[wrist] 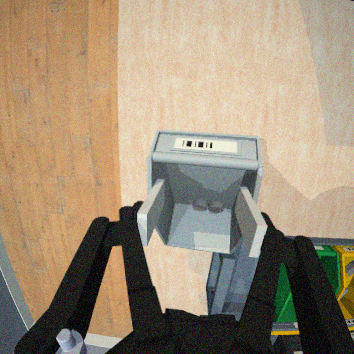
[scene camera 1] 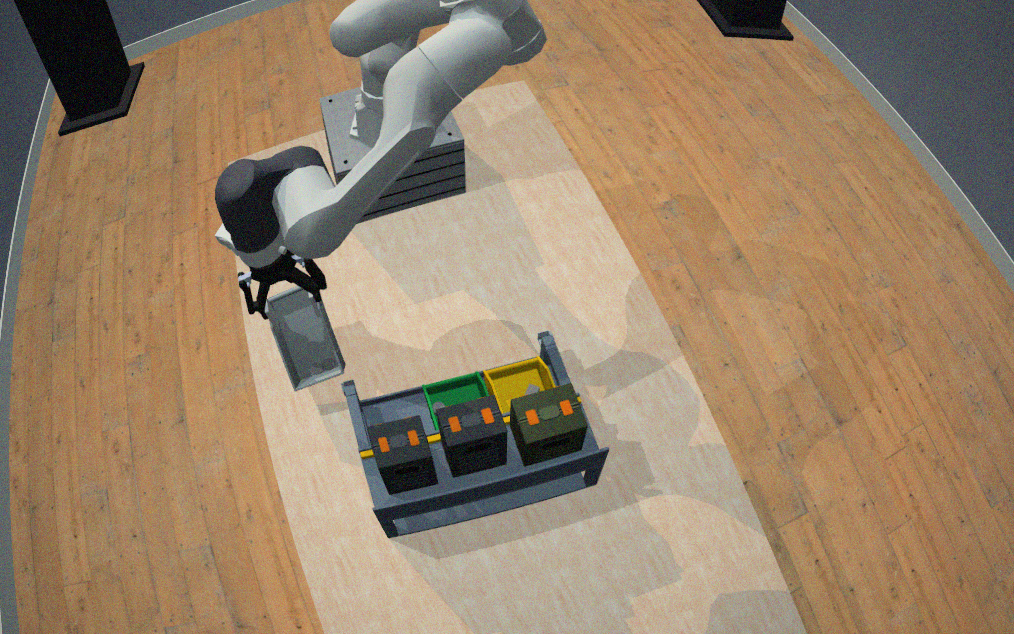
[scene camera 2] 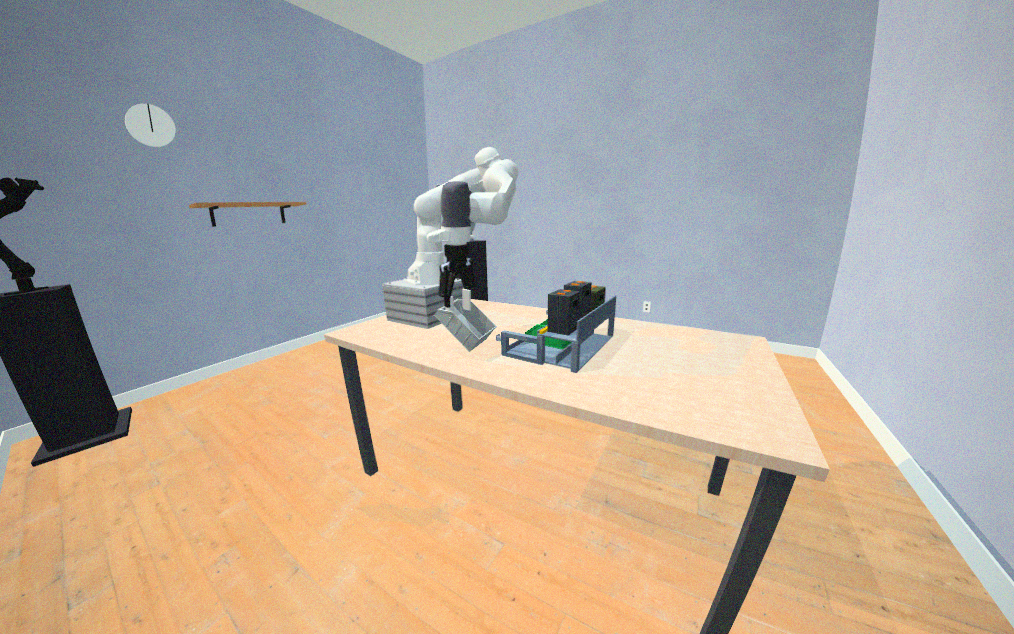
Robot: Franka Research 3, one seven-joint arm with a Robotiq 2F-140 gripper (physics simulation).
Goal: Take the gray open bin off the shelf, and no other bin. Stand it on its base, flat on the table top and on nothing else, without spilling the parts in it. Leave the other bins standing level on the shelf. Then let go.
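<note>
The gray open bin [scene camera 1: 306,343] [scene camera 2: 465,325] [wrist: 206,162] is off the shelf, tilted above the table near its left edge in scene camera 1. Its shelf-side end hangs lower; the gap to the table is hard to judge. Two small round parts [wrist: 207,205] lie inside it. My gripper [scene camera 1: 291,305] [scene camera 2: 456,300] [wrist: 200,195] holds it, with the pads wide apart inside its raised end, against the side walls. The green bin [scene camera 1: 457,388] [wrist: 325,255] and yellow bin [scene camera 1: 515,377] [wrist: 349,260] stand on the shelf [scene camera 1: 489,484] [scene camera 2: 575,351], beside a vacant place.
Three dark cases with orange latches, a left one [scene camera 1: 407,454], a middle one [scene camera 1: 474,441] and an olive one [scene camera 1: 549,429], stand on the shelf behind the bins. The gray robot pedestal [scene camera 1: 426,179] [scene camera 2: 411,302] stands at the table's far end. The table edge [wrist: 119,100] runs close beside the held bin.
</note>
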